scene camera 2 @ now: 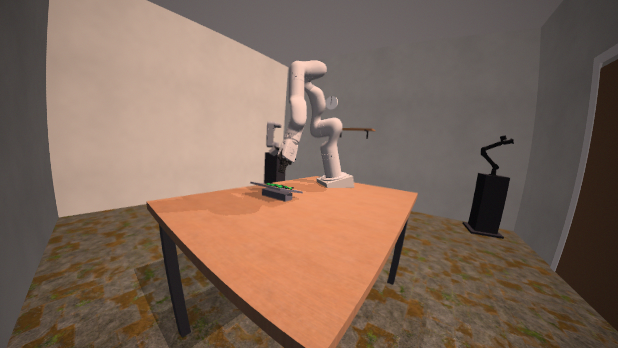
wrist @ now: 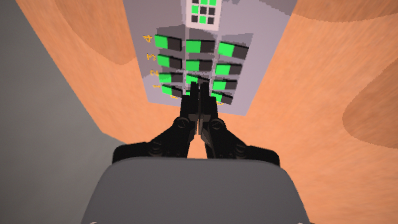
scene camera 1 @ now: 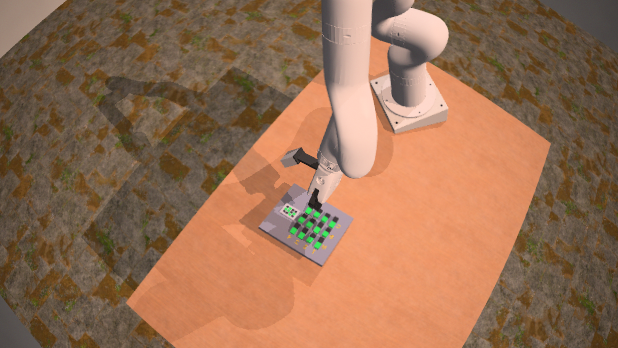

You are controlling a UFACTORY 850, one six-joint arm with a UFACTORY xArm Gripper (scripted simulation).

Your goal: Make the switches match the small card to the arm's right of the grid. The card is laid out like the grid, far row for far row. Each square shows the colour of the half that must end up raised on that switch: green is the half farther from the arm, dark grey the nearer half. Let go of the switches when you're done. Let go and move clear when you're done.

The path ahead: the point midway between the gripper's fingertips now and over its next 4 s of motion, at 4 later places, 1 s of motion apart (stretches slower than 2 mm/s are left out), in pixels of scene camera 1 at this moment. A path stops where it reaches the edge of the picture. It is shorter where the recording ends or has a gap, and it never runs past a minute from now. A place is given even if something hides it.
My gripper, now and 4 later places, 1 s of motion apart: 314, 206; 326, 210; 325, 215; 324, 219; 324, 219
